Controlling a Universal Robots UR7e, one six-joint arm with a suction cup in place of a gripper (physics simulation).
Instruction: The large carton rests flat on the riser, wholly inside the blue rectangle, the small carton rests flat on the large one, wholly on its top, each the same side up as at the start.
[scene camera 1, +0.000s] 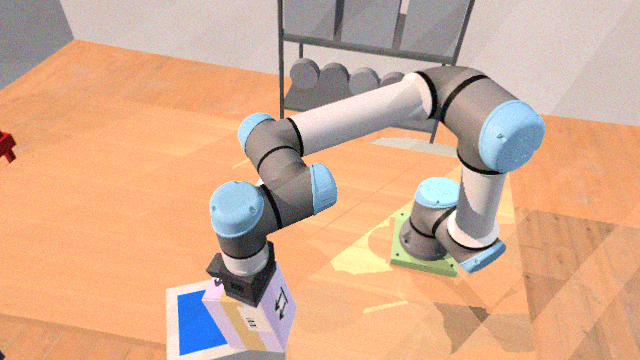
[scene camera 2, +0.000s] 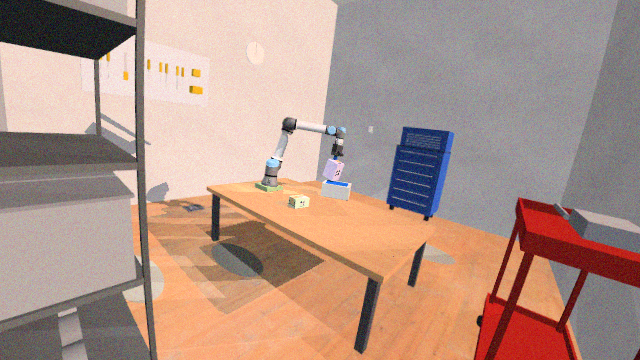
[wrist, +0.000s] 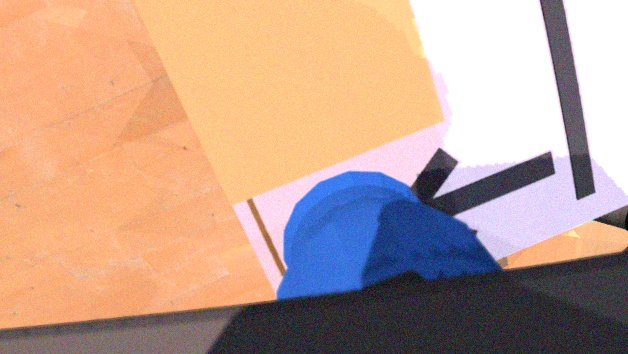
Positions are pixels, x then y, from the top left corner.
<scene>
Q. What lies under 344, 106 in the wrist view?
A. A large carton.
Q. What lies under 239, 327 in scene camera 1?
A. A large carton.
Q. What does the suction cup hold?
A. A large carton.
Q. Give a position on the suction cup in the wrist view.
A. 357, 228
</scene>
